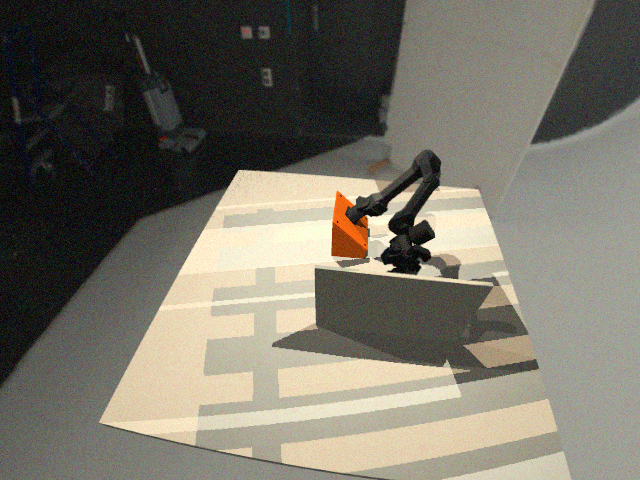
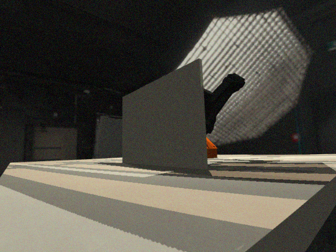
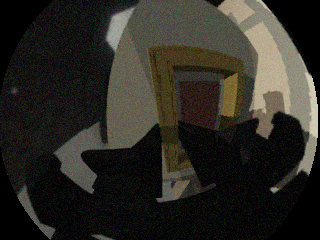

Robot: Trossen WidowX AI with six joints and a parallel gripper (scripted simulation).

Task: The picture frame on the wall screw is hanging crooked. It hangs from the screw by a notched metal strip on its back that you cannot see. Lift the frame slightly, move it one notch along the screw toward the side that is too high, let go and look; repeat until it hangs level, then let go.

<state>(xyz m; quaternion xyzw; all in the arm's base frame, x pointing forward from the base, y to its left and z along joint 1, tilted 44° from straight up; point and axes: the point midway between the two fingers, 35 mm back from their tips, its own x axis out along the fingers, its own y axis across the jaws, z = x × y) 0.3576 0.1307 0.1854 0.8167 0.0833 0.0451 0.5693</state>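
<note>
The picture frame lies 50 mm below my gripper tip and 20 mm to the right of it. The rest, counted from my gripper tip: wall panel: 60 mm below, 20 mm to the right, 20 mm ahead.
</note>
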